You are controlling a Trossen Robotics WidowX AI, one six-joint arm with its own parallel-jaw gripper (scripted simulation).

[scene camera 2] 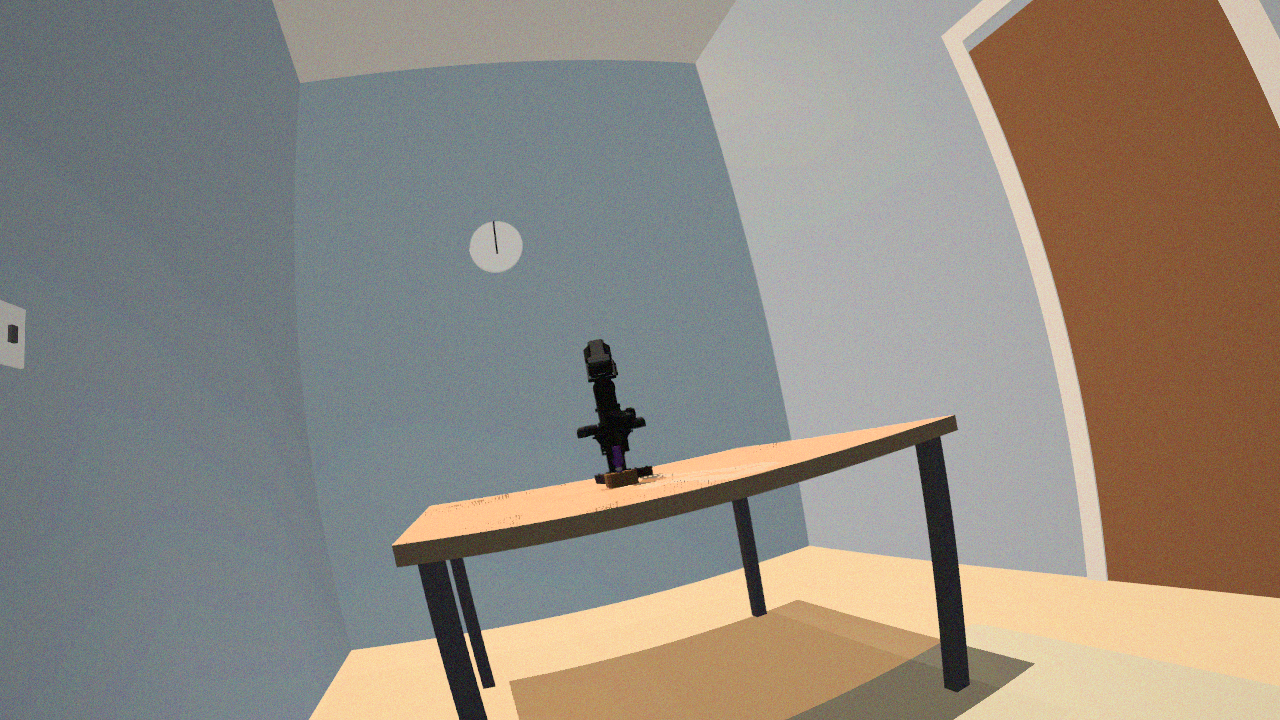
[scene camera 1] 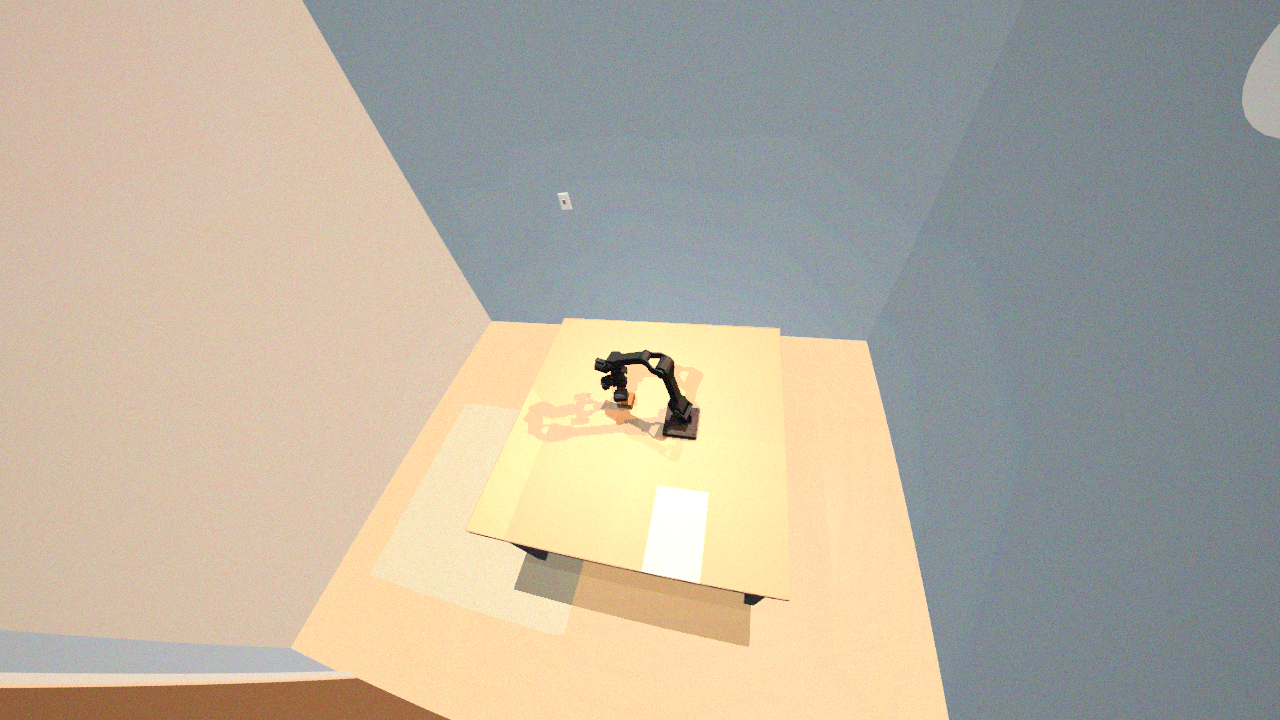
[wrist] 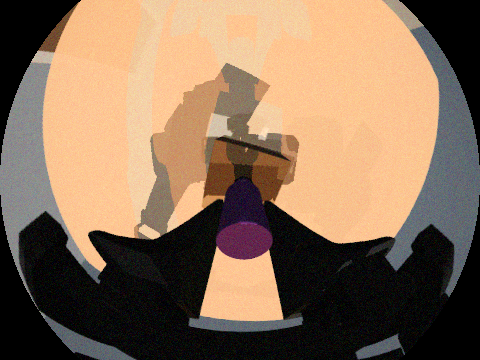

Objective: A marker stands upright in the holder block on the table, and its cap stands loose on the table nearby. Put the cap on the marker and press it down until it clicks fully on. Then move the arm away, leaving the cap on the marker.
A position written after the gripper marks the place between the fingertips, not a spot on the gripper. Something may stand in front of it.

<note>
In view: the gripper (scene camera 2: 617, 458) and a purple cap (wrist: 244, 233).
The gripper also shows in the wrist view (wrist: 243, 205). Scene camera 1 misses the purple cap, which is hidden by the gripper.
</note>
